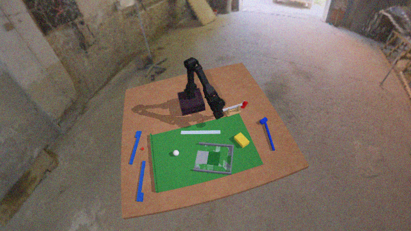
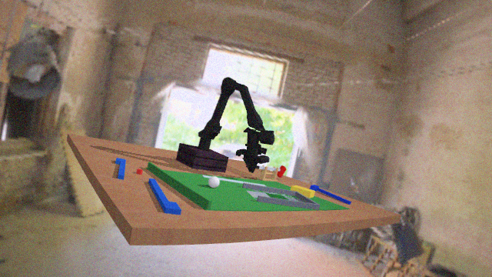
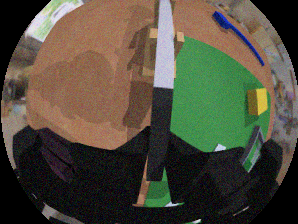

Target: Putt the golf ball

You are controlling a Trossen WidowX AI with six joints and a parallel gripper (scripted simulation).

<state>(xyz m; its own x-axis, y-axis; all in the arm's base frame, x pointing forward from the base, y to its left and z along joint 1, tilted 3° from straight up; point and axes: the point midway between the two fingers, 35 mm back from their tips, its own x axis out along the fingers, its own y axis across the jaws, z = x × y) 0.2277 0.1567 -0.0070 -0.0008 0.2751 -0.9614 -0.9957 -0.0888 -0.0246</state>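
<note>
Right now my gripper tip is 17 cm to the left of the white bar, 10 cm short of it and 3 cm above it. Round my gripper tip: red putter 11 cm to the left, 3 cm above, 1 cm behind; yellow block 27 cm ahead, 10 cm to the left, 2 cm below; wooden fence 13 cm to the left, 1 cm behind.
</note>
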